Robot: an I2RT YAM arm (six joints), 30 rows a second.
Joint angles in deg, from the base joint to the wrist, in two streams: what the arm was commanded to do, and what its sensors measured. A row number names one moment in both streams.
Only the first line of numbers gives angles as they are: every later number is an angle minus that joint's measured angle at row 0.
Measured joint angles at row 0:
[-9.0 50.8 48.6 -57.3 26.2 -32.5]
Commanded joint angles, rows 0 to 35:
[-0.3 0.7 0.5 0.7 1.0 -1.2]
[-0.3 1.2 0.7 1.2 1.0 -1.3]
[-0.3 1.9 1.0 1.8 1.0 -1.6]
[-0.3 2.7 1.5 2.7 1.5 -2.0]
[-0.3 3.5 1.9 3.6 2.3 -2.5]
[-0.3 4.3 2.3 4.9 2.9 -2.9]
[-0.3 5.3 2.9 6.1 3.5 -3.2]
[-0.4 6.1 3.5 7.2 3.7 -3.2]
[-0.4 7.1 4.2 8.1 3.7 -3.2]
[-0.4 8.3 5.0 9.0 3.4 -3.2]
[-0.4 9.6 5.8 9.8 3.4 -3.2]
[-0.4 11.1 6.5 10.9 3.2 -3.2]
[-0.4 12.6 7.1 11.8 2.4 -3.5]
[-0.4 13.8 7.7 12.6 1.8 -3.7]
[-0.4 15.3 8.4 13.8 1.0 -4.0]
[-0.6 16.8 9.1 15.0 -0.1 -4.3]
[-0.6 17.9 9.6 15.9 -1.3 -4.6]
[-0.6 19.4 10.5 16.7 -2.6 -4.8]
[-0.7 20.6 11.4 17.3 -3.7 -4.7]
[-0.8 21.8 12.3 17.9 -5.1 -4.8]
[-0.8 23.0 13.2 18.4 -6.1 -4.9]
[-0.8 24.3 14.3 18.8 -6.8 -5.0]
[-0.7 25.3 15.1 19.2 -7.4 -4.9]
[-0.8 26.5 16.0 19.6 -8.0 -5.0]
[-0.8 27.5 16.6 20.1 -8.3 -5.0]
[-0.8 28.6 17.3 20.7 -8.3 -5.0]
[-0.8 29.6 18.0 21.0 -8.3 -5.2]
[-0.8 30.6 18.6 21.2 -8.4 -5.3]
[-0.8 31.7 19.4 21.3 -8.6 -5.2]
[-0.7 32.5 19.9 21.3 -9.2 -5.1]
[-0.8 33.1 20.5 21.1 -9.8 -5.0]
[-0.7 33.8 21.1 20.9 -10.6 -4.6]
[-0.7 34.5 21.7 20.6 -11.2 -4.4]
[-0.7 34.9 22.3 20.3 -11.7 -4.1]
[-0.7 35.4 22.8 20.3 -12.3 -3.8]
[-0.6 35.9 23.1 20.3 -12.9 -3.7]
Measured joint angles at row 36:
[-0.5 34.9 21.0 20.1 -9.8 -4.2]
